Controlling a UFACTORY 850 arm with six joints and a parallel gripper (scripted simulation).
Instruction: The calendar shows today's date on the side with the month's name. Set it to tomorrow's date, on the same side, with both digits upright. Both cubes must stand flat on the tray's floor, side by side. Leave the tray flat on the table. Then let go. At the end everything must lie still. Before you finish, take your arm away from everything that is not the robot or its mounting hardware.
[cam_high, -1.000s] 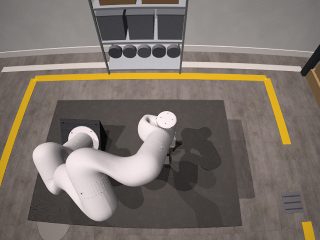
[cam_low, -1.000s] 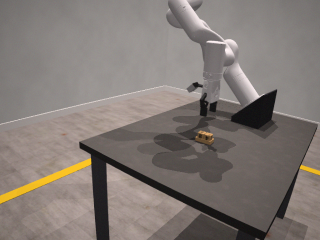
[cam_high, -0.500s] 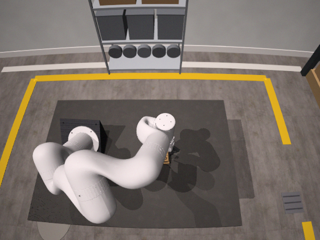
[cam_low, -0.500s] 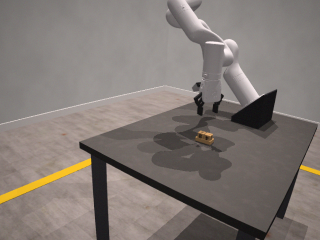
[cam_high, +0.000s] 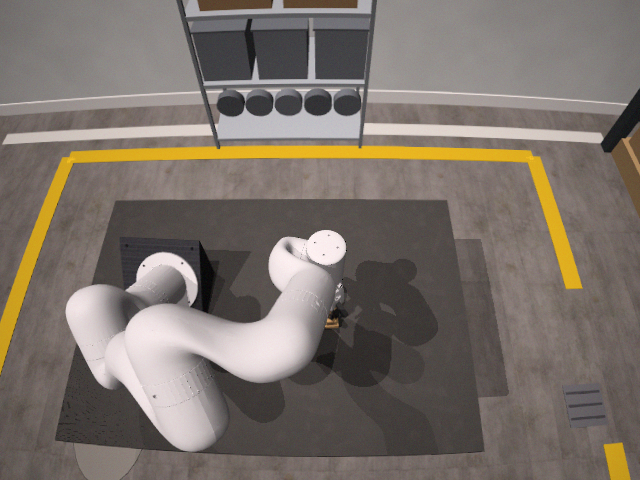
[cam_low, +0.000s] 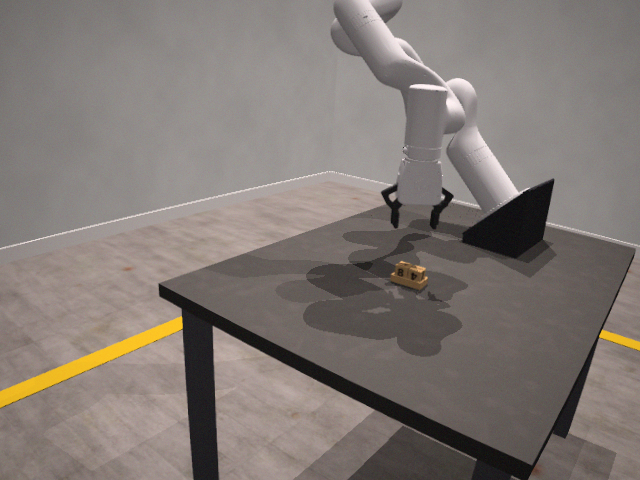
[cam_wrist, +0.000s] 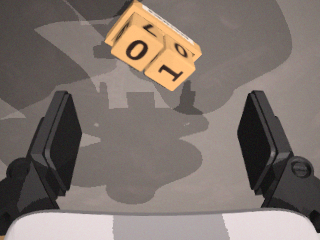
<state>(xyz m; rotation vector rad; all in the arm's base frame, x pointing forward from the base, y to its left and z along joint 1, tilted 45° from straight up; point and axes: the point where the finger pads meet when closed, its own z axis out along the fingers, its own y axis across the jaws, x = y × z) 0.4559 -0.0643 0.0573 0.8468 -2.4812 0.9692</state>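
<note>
Right now the calendar cube is 11 cm below my hand and 2 cm ahead of it. The rest, counted from my hand: wooden tray: 13 cm below, 2 cm ahead, 1 cm to the left.
</note>
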